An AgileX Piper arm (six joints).
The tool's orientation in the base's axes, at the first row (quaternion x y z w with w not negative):
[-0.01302 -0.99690 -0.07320 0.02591]
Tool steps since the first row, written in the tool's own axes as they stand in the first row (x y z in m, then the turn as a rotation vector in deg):
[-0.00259 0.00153 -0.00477 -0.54 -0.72 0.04]
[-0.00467 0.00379 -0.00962 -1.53 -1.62 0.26]
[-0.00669 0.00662 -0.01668 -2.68 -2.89 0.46]
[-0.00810 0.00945 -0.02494 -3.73 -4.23 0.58]
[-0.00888 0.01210 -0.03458 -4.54 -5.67 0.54]
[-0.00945 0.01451 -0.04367 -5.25 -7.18 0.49]
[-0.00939 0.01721 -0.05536 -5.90 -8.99 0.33]
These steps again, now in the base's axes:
[0.00287 0.00076 0.00480 0.52 -0.72 -0.17]
[0.00525 0.00223 0.00980 1.47 -1.60 -0.57]
[0.00771 0.00395 0.01708 2.57 -2.85 -1.02]
[0.00961 0.00551 0.02558 3.57 -4.18 -1.39]
[0.01095 0.00670 0.03545 4.34 -5.63 -1.60]
[0.01204 0.00774 0.04475 5.00 -7.15 -1.81]
[0.01264 0.00869 0.05669 5.61 -8.97 -1.95]

